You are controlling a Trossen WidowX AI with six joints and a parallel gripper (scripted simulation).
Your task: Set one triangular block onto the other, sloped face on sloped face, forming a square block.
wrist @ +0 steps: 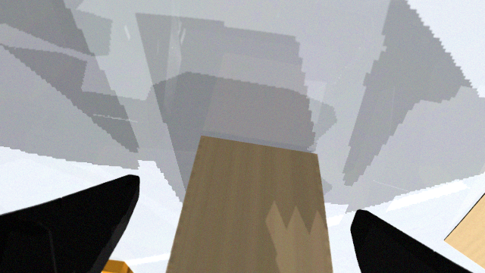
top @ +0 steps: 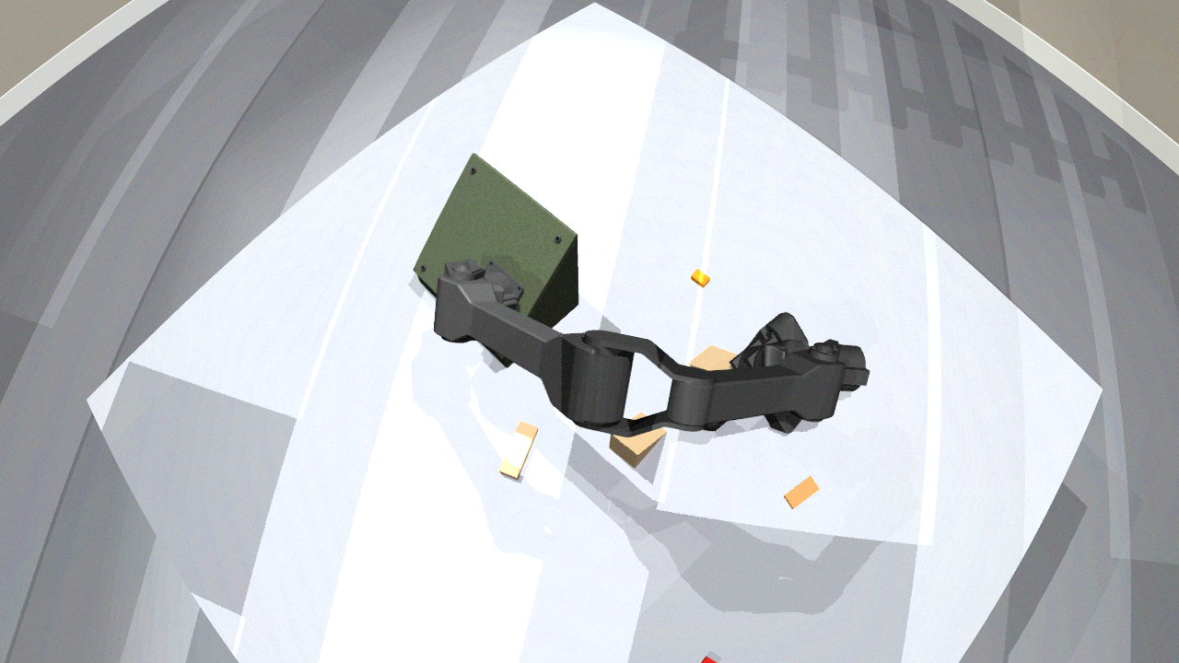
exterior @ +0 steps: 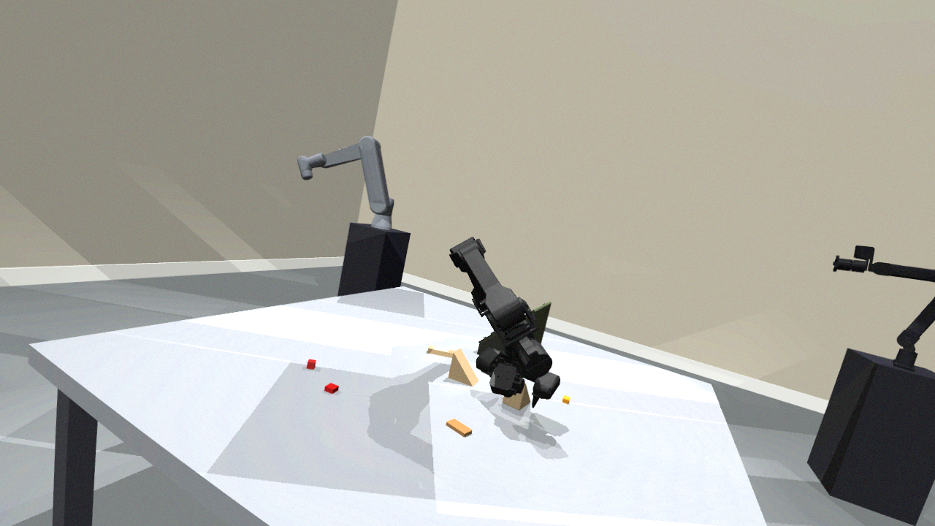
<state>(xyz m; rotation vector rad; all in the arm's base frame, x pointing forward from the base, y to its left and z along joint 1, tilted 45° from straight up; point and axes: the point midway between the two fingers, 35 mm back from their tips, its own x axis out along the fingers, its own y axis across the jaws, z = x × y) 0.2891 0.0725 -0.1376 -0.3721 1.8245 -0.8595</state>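
My gripper tip is 120 mm past the cube, 100 mm to the right of it and 10 mm above it. From my gripper tip the other things lie so: thin plank: 270 mm to the right, 120 mm behind, 10 mm below.
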